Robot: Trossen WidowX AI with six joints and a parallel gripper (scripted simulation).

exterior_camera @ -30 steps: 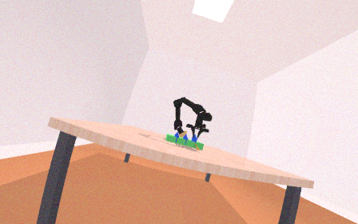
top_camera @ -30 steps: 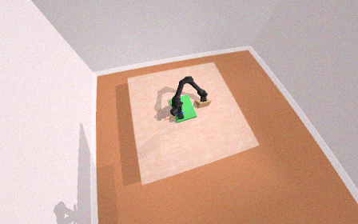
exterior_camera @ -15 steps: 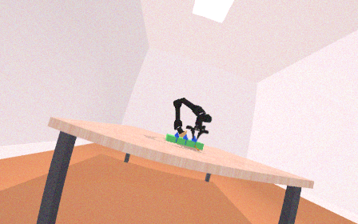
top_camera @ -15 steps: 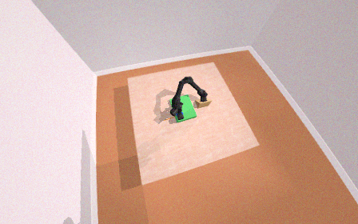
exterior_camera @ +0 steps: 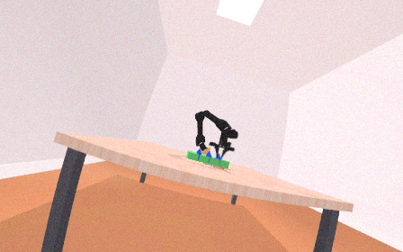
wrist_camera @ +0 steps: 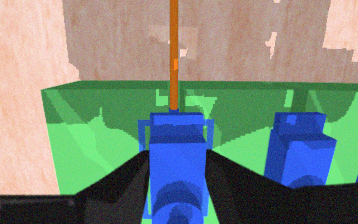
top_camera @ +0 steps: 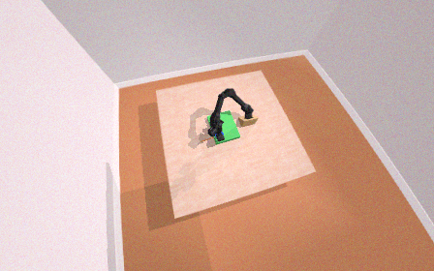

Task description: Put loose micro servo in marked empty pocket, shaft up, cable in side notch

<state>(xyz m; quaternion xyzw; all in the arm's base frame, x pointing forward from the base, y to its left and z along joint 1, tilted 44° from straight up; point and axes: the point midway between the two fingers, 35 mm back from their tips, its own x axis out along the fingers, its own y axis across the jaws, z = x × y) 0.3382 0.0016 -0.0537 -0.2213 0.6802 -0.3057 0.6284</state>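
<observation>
My gripper tip is 130 mm past the green deck, 70 mm to the left of it and 30 mm above it.
</observation>
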